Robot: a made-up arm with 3 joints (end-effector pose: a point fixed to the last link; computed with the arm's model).
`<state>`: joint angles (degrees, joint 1 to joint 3).
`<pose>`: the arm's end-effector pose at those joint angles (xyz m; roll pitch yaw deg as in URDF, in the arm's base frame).
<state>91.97 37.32 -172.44</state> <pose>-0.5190 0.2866 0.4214 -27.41 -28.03 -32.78</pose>
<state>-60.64 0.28 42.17</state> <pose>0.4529 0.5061 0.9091 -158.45 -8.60 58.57</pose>
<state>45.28 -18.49 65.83</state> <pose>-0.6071 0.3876 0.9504 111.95 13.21 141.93</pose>
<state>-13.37 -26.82 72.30</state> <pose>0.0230 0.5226 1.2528 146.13 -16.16 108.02</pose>
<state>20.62 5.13 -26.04</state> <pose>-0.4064 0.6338 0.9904 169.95 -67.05 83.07</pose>
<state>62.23 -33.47 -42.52</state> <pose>-0.8419 0.2135 0.9000 37.64 -72.09 -100.00</pose>
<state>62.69 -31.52 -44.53</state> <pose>-0.8423 0.2222 0.8862 36.45 -72.78 -99.24</pose>
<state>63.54 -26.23 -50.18</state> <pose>-0.8390 0.2480 0.8529 30.79 -74.47 -95.13</pose>
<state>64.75 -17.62 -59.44</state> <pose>-0.8252 0.2887 0.7997 18.44 -76.33 -85.78</pose>
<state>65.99 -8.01 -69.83</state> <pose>-0.7981 0.3299 0.7413 2.54 -76.84 -73.71</pose>
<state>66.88 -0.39 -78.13</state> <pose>-0.7682 0.3587 0.6971 -8.92 -76.07 -65.58</pose>
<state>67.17 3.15 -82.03</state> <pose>-0.7517 0.3715 0.6784 -13.69 -75.36 -62.49</pose>
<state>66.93 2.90 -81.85</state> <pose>-0.7523 0.3722 0.6821 -14.23 -75.26 -61.96</pose>
